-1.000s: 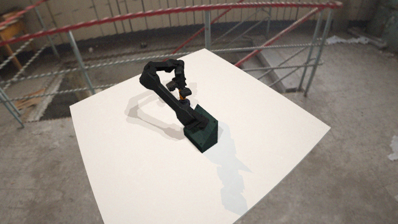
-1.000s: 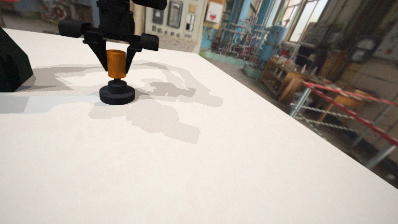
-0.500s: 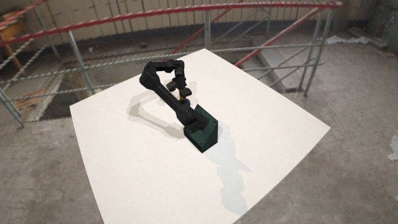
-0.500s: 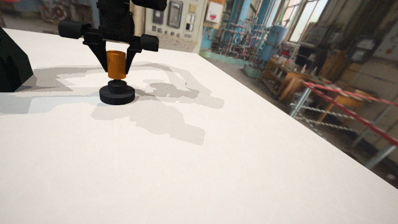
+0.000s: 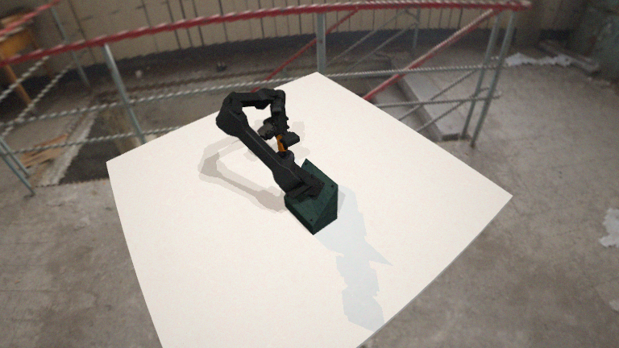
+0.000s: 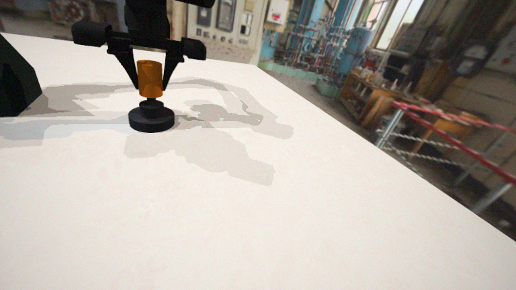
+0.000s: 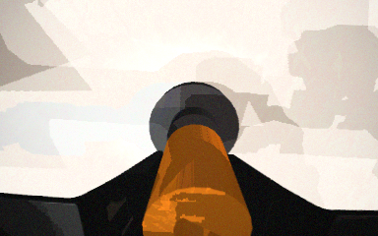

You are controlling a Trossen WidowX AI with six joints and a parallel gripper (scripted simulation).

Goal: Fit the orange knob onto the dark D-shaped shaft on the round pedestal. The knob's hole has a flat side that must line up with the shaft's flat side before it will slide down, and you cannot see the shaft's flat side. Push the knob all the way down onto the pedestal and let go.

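Right now the orange knob is 2 cm above my gripper tip. Also, from my gripper tip: dark round pedestal 4 cm below.
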